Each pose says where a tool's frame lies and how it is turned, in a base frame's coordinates. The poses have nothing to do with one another.
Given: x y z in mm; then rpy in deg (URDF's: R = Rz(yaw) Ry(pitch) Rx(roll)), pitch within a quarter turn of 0, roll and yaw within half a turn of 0.
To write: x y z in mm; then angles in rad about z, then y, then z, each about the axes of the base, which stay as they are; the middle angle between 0 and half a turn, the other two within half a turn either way. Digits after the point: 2 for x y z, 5 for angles.
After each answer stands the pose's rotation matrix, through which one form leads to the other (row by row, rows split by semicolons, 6 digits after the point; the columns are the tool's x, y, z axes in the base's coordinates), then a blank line. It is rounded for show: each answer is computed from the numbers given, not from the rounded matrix.
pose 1, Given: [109.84 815.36 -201.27 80.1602 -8.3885 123.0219]
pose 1, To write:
[109.84 815.36 -201.27 1.71936 1.40091 0.55104]
-0.539129 -0.064957 0.839714; 0.829492 -0.213650 0.516039; 0.145884 0.974748 0.169066

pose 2, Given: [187.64 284.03 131.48 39.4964 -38.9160 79.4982]
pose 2, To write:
[187.64 284.03 131.48 2.47434 0.92679 -0.83452]
0.141816 -0.831562 0.537023; 0.765034 -0.252200 -0.592552; 0.628180 0.494874 0.600407

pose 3, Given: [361.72 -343.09 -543.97 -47.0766 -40.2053 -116.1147]
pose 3, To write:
[361.72 -343.09 -543.97 -2.42768 1.02381 0.08489]
-0.336173 0.403431 0.851018; -0.685770 -0.724206 0.072419; 0.645528 -0.559257 0.520120

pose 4, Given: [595.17 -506.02 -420.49 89.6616 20.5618 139.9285]
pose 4, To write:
[595.17 -506.02 -420.49 1.21192 1.56527 0.87349]
-0.716491 -0.272564 0.642144; 0.602733 0.221570 0.766564; -0.351217 0.936278 0.005530

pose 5, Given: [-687.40 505.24 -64.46 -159.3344 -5.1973 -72.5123]
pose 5, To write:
[-687.40 505.24 -64.46 -1.82305 2.77016 0.06952]
0.299266 -0.882805 0.362072; -0.949860 -0.311657 0.025211; 0.090586 -0.351462 -0.931809

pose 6, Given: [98.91 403.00 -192.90 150.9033 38.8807 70.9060]
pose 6, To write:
[98.91 403.00 -192.90 0.54268 2.31885 -1.17869]
0.254647 0.925577 0.280111; 0.735627 0.002612 -0.677382; -0.627701 0.378551 -0.680214

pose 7, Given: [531.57 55.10 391.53 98.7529 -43.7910 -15.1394]
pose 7, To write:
[531.57 55.10 391.53 2.34095 1.68087 -1.72888]
0.696815 -0.699975 -0.156473; -0.188529 0.031739 -0.981555; 0.692030 0.713462 -0.109849

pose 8, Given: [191.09 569.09 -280.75 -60.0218 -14.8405 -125.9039]
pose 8, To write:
[191.09 569.09 -280.75 -1.86765 1.06672 -0.47996]
-0.566866 0.274627 0.776687; -0.782982 -0.472730 -0.404308; 0.256129 -0.837321 0.483003

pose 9, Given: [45.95 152.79 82.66 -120.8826 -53.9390 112.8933]
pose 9, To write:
[45.95 152.79 82.66 -2.58304 1.87773 3.09081]
-0.228993 0.202959 -0.952035; 0.542279 0.838804 0.048386; 0.808391 -0.505188 -0.302141

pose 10, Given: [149.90 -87.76 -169.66 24.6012 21.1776 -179.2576]
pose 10, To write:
[149.90 -87.76 -169.66 0.82131 0.55893 2.25176]
-0.932387 -0.138599 -0.333834; -0.012082 -0.911100 0.412009; -0.361260 0.388185 0.847823

